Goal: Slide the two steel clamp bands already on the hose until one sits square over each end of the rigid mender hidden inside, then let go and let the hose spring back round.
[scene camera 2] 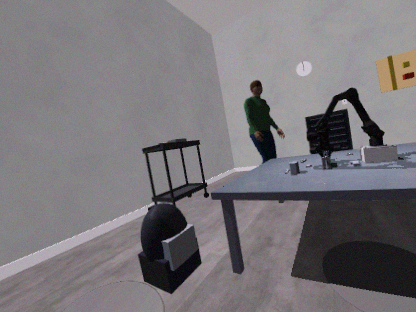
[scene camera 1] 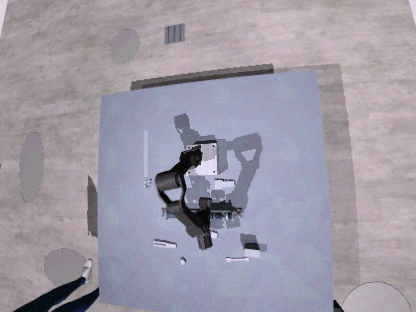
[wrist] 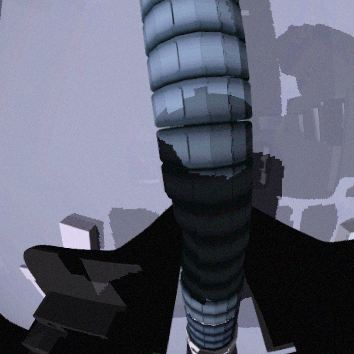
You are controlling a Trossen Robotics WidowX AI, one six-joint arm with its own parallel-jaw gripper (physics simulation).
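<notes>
A blue ribbed hose (scene camera 1: pixel 217 215) (wrist: pixel 200 102) lies left to right on the blue-grey table (scene camera 1: pixel 287 139) (scene camera 2: pixel 268 182), in front of the arm's base. My gripper (scene camera 1: pixel 205 213) (scene camera 2: pixel 325 161) (wrist: pixel 206 203) comes down on its middle part and is shut on it, one black finger on each side. In the wrist view the hose runs straight up between the fingers, and its lower part is in the gripper's shadow. A thin bright band (wrist: pixel 211 324) circles the hose near the lower edge. The arm hides the hose's middle in the top view. The mender is hidden.
The arm's white base block (scene camera 1: pixel 208 161) stands behind the hose. Small light blocks (scene camera 1: pixel 225 184) (scene camera 1: pixel 164 244) (scene camera 1: pixel 182 260), a bar (scene camera 1: pixel 238 259), a dark-topped box (scene camera 1: pixel 252 250), a ring (scene camera 1: pixel 147 183) and a thin strip (scene camera 1: pixel 145 153) lie around. A person (scene camera 2: pixel 260 124) and a black cart (scene camera 2: pixel 176 145) stand off the table.
</notes>
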